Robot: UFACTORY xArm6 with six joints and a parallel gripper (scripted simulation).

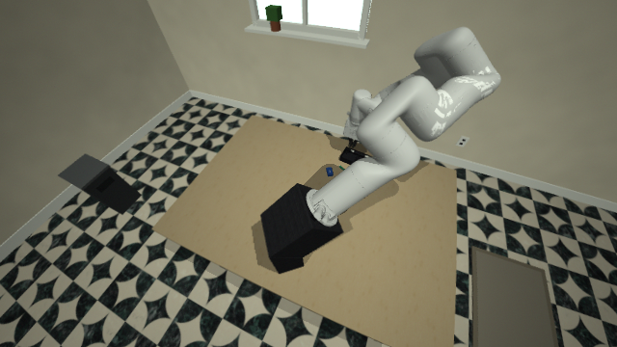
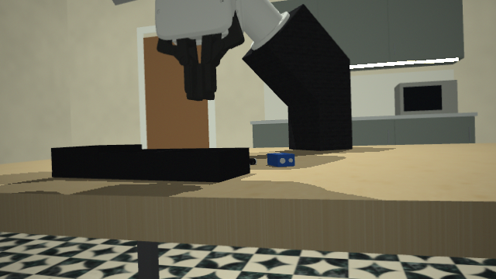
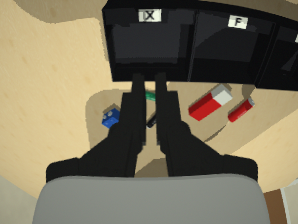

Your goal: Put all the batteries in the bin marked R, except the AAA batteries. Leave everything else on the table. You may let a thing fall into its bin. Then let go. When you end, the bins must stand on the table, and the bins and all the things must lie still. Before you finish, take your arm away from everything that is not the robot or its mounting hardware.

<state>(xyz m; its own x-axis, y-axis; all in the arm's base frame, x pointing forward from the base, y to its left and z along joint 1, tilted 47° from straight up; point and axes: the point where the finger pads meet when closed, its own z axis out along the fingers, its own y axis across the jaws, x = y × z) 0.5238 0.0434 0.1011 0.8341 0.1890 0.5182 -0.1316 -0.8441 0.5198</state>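
Now: the blue block battery 12 cm behind my hand, 10 cm below it and 8 cm to the left of it. Also, from my hand: black bin (9 cm below, 8 cm to the right, 2 cm behind); then red thing (11 cm below, 11 cm behind, 7 cm to the right); then green cylinder battery (11 cm below, 9 cm behind, 2 cm to the left).
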